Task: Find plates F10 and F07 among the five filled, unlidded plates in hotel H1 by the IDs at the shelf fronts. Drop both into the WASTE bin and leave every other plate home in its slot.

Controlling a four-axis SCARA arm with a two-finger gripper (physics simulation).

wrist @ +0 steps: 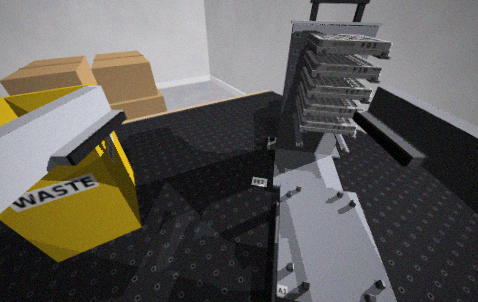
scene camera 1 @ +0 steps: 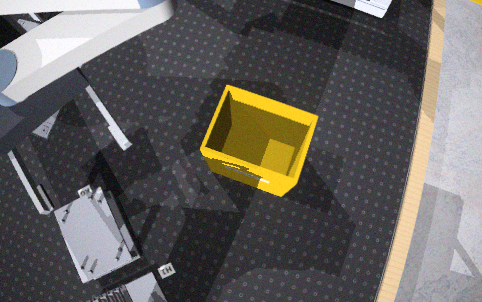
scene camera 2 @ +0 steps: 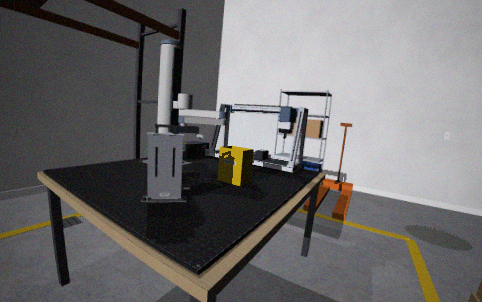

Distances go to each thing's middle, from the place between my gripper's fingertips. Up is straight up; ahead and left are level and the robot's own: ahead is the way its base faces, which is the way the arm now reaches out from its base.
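Plate F01 [wrist: 334, 43] is 100 mm ahead of my hand, 240 mm to the right of it and 10 mm above it. With respect to the grey platform [scene camera 1: 92, 235], my hand is 110 mm to the left of it, 40 mm past it and 190 mm above it.
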